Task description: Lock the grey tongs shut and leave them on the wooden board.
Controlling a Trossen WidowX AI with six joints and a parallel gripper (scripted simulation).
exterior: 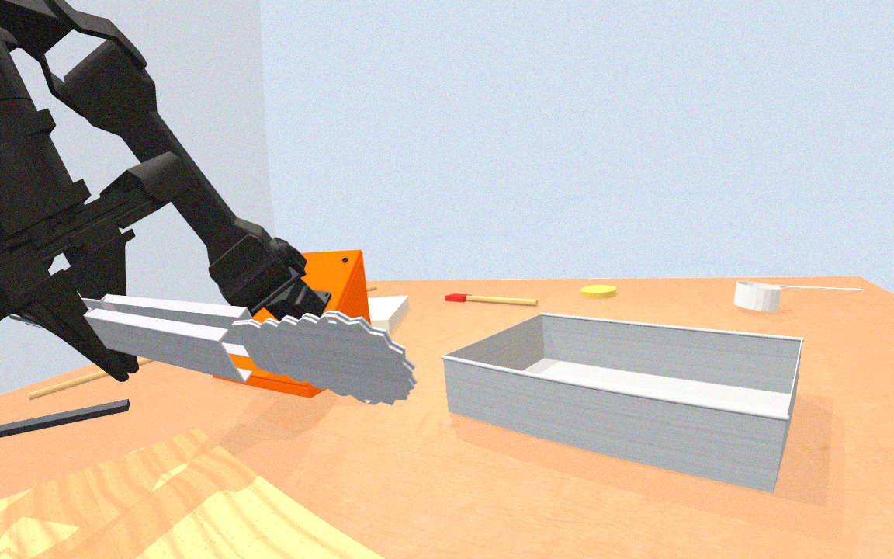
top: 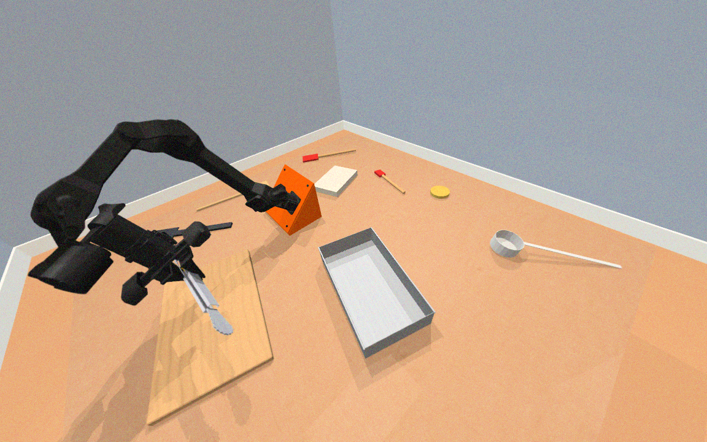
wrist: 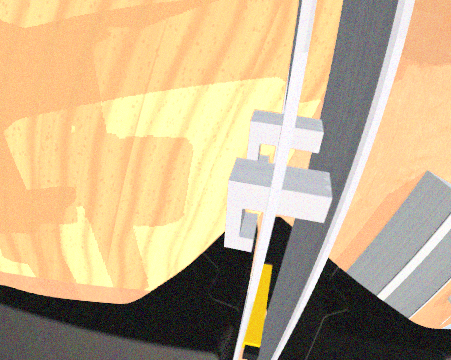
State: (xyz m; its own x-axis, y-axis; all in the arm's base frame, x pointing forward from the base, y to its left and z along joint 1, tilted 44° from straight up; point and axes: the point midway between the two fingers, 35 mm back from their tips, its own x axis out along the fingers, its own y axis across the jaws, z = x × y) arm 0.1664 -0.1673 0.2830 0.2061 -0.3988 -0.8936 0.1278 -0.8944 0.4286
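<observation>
Now: gripper tip 120 mm above the wooden board, 40 mm to the left of it and 10 mm short of it. Round my gripper tip: grey roasting tin: 320 mm to the left, 210 mm ahead, 100 mm below; then black flat tool: 410 mm behind, 130 mm below, 50 mm to the right; then white block: 550 mm to the left, 280 mm behind, 120 mm below.
</observation>
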